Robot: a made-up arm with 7 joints. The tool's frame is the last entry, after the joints. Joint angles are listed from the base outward.
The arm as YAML. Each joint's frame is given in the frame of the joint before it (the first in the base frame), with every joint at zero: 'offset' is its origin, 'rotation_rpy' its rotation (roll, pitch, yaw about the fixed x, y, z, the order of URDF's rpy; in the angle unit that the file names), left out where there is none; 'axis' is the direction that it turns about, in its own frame. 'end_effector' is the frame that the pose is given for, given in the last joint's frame.
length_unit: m
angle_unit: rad
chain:
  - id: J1
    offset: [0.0, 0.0, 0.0]
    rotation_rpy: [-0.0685, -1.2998, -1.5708]
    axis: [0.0, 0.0, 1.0]
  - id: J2
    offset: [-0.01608, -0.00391, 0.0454]
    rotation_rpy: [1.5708, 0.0, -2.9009]
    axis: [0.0, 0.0, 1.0]
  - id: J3
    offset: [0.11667, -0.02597, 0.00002]
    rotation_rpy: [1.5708, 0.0, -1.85]
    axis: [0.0, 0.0, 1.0]
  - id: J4
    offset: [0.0, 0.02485, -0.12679]
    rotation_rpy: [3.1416, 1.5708, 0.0]
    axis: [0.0, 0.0, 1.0]
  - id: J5
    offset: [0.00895, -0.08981, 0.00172]
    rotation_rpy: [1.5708, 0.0, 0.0]
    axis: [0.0, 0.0, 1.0]
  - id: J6
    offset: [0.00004, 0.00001, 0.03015]
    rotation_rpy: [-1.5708, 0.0, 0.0]
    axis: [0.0, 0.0, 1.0]
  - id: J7
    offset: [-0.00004, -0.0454, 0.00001]
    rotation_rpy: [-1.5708, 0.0, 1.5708]
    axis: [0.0, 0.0, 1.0]
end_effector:
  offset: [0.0, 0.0, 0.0]
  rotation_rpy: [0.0, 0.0, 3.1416]
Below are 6 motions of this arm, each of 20 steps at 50 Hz.
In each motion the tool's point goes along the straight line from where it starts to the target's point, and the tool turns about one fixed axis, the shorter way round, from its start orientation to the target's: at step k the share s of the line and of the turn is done. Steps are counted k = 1, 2, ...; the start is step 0. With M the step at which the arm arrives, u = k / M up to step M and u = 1 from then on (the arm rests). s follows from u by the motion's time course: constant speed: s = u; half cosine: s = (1 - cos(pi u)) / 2; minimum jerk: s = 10 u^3 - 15 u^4 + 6 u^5.
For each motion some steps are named. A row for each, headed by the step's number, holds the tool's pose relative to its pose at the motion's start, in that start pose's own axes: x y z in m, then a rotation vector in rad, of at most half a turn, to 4 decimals.
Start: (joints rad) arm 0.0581 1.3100 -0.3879 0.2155 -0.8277 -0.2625 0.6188
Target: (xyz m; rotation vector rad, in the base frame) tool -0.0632 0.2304 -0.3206 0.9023 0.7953 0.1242
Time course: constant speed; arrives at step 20
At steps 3, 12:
3: -0.0266 -0.0135 -0.0230 0.0643 0.0412 -0.0550
12: -0.1065 -0.0541 -0.0920 0.2573 0.1649 -0.2199

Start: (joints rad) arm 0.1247 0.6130 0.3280 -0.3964 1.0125 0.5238 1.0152
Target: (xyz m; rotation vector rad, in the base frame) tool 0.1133 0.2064 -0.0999 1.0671 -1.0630 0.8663
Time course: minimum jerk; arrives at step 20
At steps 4, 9, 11, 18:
4: 0.0037 0.0020 0.0018 -0.0492 -0.0061 0.0042
9: 0.0258 0.0137 0.0129 -0.3456 -0.0430 0.0299
11: 0.0377 0.0200 0.0189 -0.5037 -0.0626 0.0435
18: 0.0629 0.0334 0.0315 -0.8420 -0.1047 0.0727

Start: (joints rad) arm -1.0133 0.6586 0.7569 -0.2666 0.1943 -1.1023 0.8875
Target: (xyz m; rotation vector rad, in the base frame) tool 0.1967 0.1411 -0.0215 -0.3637 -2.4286 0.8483
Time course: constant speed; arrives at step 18
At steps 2, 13, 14, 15, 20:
2: -0.0037 -0.0017 0.0076 -0.0035 0.0151 0.0239
13: -0.0237 -0.0112 0.0492 -0.0226 0.0979 0.1555
14: -0.0256 -0.0121 0.0530 -0.0243 0.1054 0.1674
15: -0.0274 -0.0129 0.0568 -0.0261 0.1129 0.1794
20: -0.0329 -0.0155 0.0681 -0.0313 0.1355 0.2153

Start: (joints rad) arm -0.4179 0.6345 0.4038 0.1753 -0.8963 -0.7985 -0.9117
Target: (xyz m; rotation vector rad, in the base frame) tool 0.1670 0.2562 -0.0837 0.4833 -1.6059 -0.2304
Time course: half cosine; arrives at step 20
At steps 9, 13, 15, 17, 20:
9: 0.0100 0.0027 0.0232 0.1549 -0.2008 0.0245
13: 0.0172 0.0046 0.0400 0.2669 -0.3460 0.0422
15: 0.0202 0.0054 0.0470 0.3134 -0.4063 0.0496
17: 0.0223 0.0060 0.0521 0.3472 -0.4500 0.0549
20: 0.0236 0.0063 0.0551 0.3672 -0.4760 0.0581

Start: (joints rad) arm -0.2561 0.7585 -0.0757 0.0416 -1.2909 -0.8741 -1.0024
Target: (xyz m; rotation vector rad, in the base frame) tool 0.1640 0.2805 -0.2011 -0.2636 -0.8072 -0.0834
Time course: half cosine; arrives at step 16
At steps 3, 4, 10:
3: -0.0053 0.0011 0.0017 0.0111 0.0054 0.0567
4: -0.0092 0.0020 0.0029 0.0193 0.0094 0.0986
10: -0.0437 0.0093 0.0139 0.0911 0.0442 0.4654

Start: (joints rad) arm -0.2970 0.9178 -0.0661 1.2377 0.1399 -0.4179 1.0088
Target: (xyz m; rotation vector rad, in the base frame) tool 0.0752 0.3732 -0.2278 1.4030 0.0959 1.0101
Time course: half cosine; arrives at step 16
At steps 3, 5, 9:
3: -0.0005 0.0030 -0.0035 0.0024 -0.0085 0.0052
5: -0.0014 0.0079 -0.0093 0.0063 -0.0225 0.0138
9: -0.0037 0.0214 -0.0250 0.0170 -0.0604 0.0370

